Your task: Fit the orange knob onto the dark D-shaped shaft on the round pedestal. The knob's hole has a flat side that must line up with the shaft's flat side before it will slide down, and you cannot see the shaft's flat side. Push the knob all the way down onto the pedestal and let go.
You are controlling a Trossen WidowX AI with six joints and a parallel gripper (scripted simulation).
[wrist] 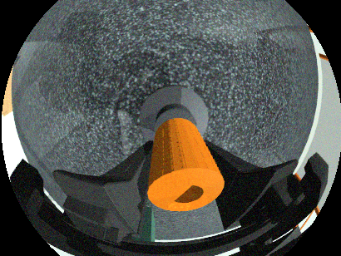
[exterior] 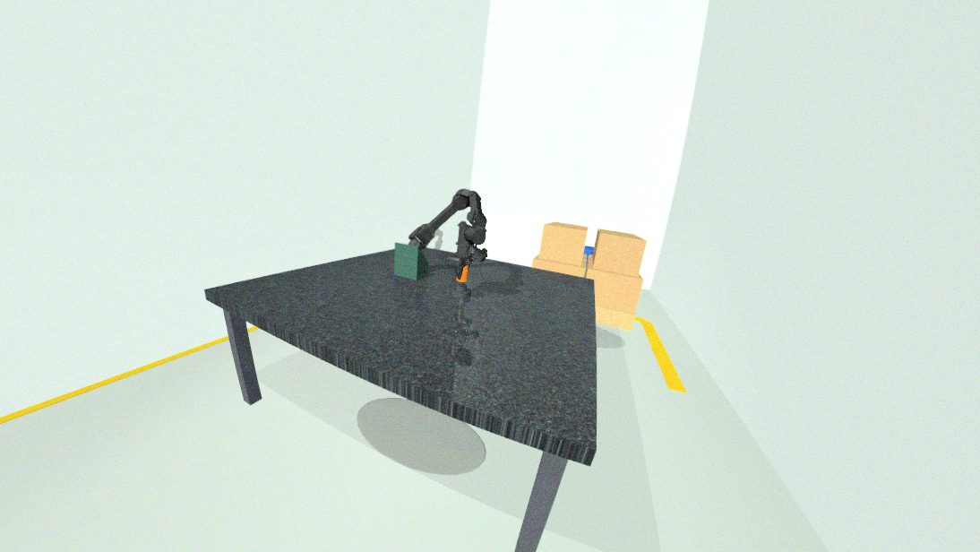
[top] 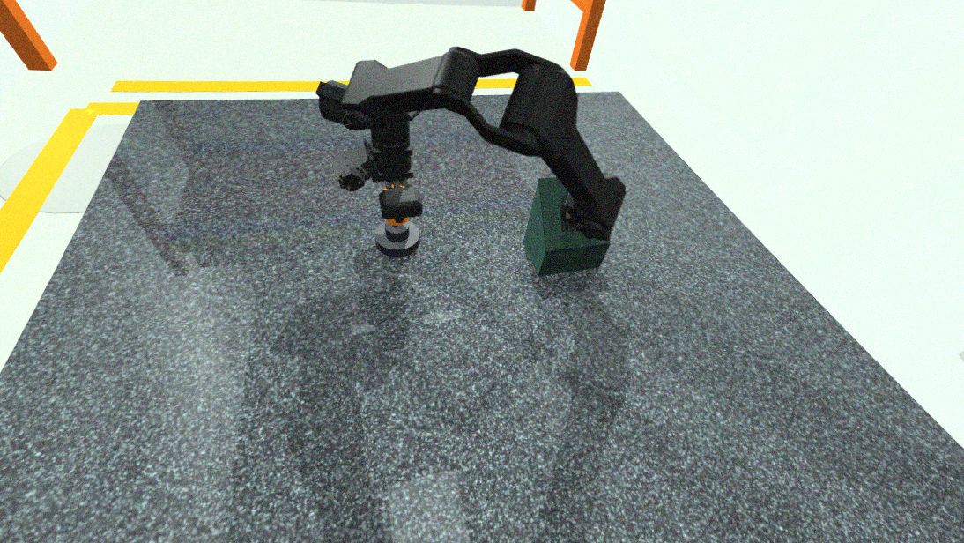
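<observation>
My gripper tip is 2 cm below the orange knob. The rest, counted from my gripper tip: dark shaft 4 cm below.
</observation>
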